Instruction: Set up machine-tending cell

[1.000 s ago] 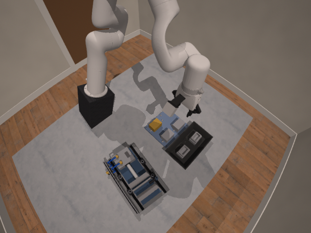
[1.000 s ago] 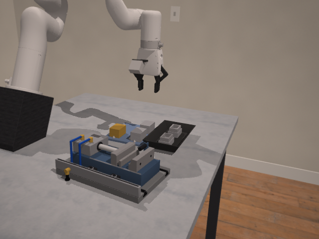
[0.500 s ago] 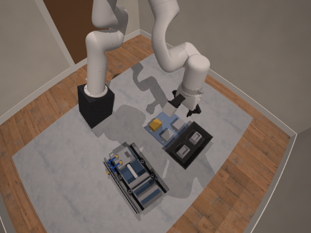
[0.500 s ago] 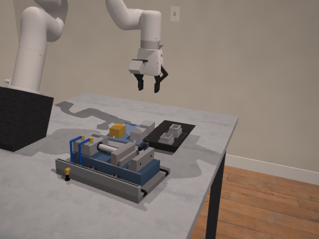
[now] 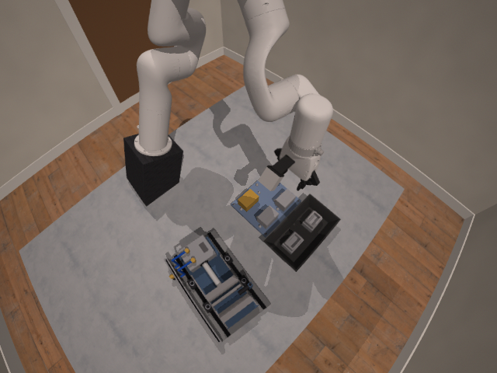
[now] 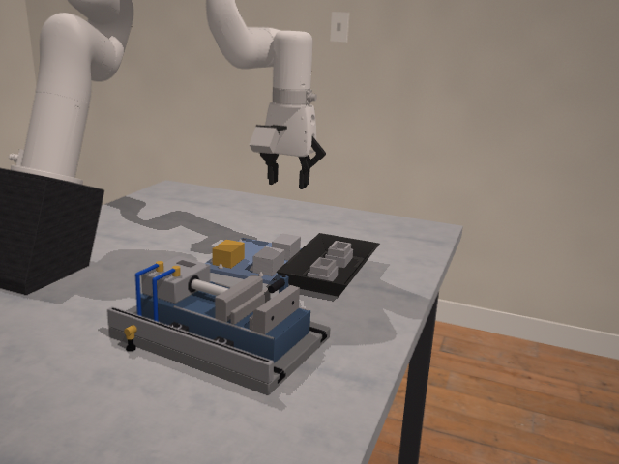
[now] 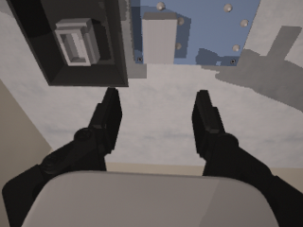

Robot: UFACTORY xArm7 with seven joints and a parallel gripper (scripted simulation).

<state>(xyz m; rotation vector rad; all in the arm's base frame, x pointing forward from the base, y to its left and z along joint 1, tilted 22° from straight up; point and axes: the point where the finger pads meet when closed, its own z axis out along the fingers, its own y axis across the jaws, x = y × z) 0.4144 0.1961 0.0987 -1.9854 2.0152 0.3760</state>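
The piston rod lies 35 cm to the right of my hand, 10 cm below it and 2 cm ahead of it. From my hand the other things lie so: grey rail (45 cm to the right, 14 cm below, 2 cm ahead); vise bed (35 cm to the right, 14 cm below, 4 cm ahead); brass blank (15 cm below, 9 cm to the right, 9 cm behind).
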